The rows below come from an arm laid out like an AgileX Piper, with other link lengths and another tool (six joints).
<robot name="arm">
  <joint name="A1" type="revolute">
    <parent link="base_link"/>
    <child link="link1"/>
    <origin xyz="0 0 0.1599" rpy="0 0 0"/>
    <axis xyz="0 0 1"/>
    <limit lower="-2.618" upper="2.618"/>
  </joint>
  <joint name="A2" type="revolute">
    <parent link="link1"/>
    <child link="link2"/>
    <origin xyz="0 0 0" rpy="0 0 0"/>
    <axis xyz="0 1 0"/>
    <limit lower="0" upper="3.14"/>
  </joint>
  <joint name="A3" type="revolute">
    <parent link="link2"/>
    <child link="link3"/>
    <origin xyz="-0.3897 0 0.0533" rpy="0 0 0"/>
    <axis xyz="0 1 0"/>
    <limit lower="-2.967" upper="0"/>
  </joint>
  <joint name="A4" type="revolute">
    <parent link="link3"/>
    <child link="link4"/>
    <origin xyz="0.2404 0 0.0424" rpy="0 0 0"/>
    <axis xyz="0.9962 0 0.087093"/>
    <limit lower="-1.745" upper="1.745"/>
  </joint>
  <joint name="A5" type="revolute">
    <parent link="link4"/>
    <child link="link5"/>
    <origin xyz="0 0 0" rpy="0 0 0"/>
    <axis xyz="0 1 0"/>
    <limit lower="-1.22" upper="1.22"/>
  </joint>
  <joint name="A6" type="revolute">
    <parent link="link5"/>
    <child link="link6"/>
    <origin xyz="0.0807 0 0.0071" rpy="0 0 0"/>
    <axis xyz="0.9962 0 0.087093"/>
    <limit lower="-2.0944" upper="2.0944"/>
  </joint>
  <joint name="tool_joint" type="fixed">
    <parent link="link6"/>
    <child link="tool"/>
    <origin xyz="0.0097 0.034 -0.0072" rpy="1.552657 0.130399 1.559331"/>
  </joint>
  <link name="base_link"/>
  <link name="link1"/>
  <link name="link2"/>
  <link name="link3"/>
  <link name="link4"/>
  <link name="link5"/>
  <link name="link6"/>
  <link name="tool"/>
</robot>
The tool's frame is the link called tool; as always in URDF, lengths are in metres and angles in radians.
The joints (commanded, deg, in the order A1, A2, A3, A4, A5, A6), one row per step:
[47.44, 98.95, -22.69, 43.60, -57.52, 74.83]
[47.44, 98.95, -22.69, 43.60, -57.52, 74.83]
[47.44, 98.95, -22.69, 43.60, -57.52, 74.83]
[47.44, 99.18, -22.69, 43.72, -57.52, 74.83]
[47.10, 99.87, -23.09, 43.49, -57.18, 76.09]
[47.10, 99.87, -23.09, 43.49, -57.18, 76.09]
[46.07, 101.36, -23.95, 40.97, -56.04, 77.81]
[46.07, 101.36, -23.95, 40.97, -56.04, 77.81]
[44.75, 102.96, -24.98, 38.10, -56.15, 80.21]
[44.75, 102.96, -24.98, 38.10, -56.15, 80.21]
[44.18, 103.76, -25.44, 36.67, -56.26, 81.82]
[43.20, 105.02, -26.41, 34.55, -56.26, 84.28]
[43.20, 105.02, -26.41, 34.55, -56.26, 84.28]
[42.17, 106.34, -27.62, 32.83, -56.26, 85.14]
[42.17, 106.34, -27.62, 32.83, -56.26, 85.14]
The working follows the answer.
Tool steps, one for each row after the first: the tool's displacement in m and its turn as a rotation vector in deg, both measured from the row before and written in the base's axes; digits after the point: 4 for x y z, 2 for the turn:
[0.0000, 0.0000, 0.0000, 0.00, 0.00, 0.00]
[0.0000, 0.0000, 0.0000, 0.00, 0.00, 0.00]
[0.0005, 0.0003, -0.0012, -0.14, 0.18, -0.11]
[0.0035, 0.0008, -0.0026, 0.89, 0.67, -0.45]
[0.0000, 0.0000, 0.0000, 0.00, 0.00, 0.00]
[0.0074, 0.0042, -0.0061, 0.49, 1.26, 1.03]
[0.0000, 0.0000, 0.0000, 0.00, 0.00, 0.00]
[0.0091, 0.0030, -0.0043, 1.22, 0.12, 0.58]
[0.0000, 0.0000, 0.0000, 0.00, 0.00, 0.00]
[0.0042, 0.0013, -0.0023, 0.96, 0.16, 0.23]
[0.0077, 0.0021, -0.0034, 1.62, 0.30, 0.22]
[0.0000, 0.0000, 0.0000, 0.00, 0.00, 0.00]
[0.0086, 0.0026, -0.0035, 0.36, -0.06, 0.33]
[0.0000, 0.0000, 0.0000, 0.00, 0.00, 0.00]

Tool pose at each row, in the base's axes (x y z in m, rotation vector in deg; rounded; the steps above come from the unrounded poses):
[0.2363, 0.1809, 0.3171, -141.01, -27.04, -102.67]
[0.2363, 0.1809, 0.3171, -141.01, -27.04, -102.67]
[0.2363, 0.1809, 0.3171, -141.01, -27.04, -102.67]
[0.2368, 0.1811, 0.3159, -141.33, -27.04, -102.50]
[0.2402, 0.1820, 0.3133, -141.57, -25.59, -101.60]
[0.2402, 0.1820, 0.3133, -141.57, -25.59, -101.60]
[0.2477, 0.1862, 0.3072, -141.52, -26.19, -99.45]
[0.2477, 0.1862, 0.3072, -141.52, -26.19, -99.45]
[0.2568, 0.1892, 0.3028, -140.41, -25.65, -98.83]
[0.2568, 0.1892, 0.3028, -140.41, -25.65, -98.83]
[0.2610, 0.1905, 0.3005, -139.72, -24.96, -98.35]
[0.2687, 0.1926, 0.2971, -138.69, -23.62, -97.55]
[0.2687, 0.1926, 0.2971, -138.69, -23.62, -97.55]
[0.2773, 0.1952, 0.2936, -138.20, -23.67, -97.42]
[0.2773, 0.1952, 0.2936, -138.20, -23.67, -97.42]

